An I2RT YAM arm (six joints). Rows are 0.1 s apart.
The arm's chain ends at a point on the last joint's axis. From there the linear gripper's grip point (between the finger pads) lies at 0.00 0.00 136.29 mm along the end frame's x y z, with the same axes.
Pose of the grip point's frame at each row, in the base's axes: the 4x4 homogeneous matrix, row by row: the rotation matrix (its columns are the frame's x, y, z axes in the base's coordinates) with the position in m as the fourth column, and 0 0 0 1 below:
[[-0.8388 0.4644 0.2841 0.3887], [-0.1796 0.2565 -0.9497 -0.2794], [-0.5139 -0.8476 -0.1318 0.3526], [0 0 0 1]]
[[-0.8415 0.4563 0.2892 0.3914], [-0.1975 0.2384 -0.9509 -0.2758], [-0.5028 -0.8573 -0.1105 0.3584], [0 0 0 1]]
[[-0.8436 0.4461 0.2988 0.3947], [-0.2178 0.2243 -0.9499 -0.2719], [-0.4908 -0.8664 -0.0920 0.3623], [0 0 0 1]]
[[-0.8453 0.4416 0.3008 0.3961], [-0.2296 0.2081 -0.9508 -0.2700], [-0.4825 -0.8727 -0.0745 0.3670], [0 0 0 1]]
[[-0.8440 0.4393 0.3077 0.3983], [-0.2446 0.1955 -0.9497 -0.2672], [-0.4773 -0.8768 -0.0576 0.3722], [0 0 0 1]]
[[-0.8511 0.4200 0.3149 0.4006], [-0.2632 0.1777 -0.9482 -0.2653], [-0.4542 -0.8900 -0.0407 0.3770], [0 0 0 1]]
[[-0.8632 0.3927 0.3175 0.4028], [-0.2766 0.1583 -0.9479 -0.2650], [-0.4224 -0.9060 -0.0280 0.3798], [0 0 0 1]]
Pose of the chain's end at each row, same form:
[[-0.8388 0.4644 0.2841 0.3500], [-0.1796 0.2565 -0.9497 -0.1500], [-0.5139 -0.8476 -0.1318 0.3706], [0 0 0 1]]
[[-0.8415 0.4563 0.2892 0.3520], [-0.1975 0.2384 -0.9509 -0.1462], [-0.5028 -0.8573 -0.1105 0.3735], [0 0 0 1]]
[[-0.8436 0.4461 0.2988 0.3540], [-0.2178 0.2243 -0.9499 -0.1424], [-0.4908 -0.8664 -0.0920 0.3748], [0 0 0 1]]
[[-0.8453 0.4416 0.3008 0.3551], [-0.2296 0.2081 -0.9508 -0.1404], [-0.4825 -0.8727 -0.0745 0.3772], [0 0 0 1]]
[[-0.8440 0.4393 0.3077 0.3564], [-0.2446 0.1955 -0.9497 -0.1378], [-0.4773 -0.8768 -0.0576 0.3801], [0 0 0 1]]
[[-0.8511 0.4200 0.3149 0.3577], [-0.2632 0.1777 -0.9482 -0.1361], [-0.4542 -0.8900 -0.0407 0.3825], [0 0 0 1]]
[[-0.8632 0.3927 0.3175 0.3595], [-0.2766 0.1583 -0.9479 -0.1358], [-0.4224 -0.9060 -0.0280 0.3836], [0 0 0 1]]

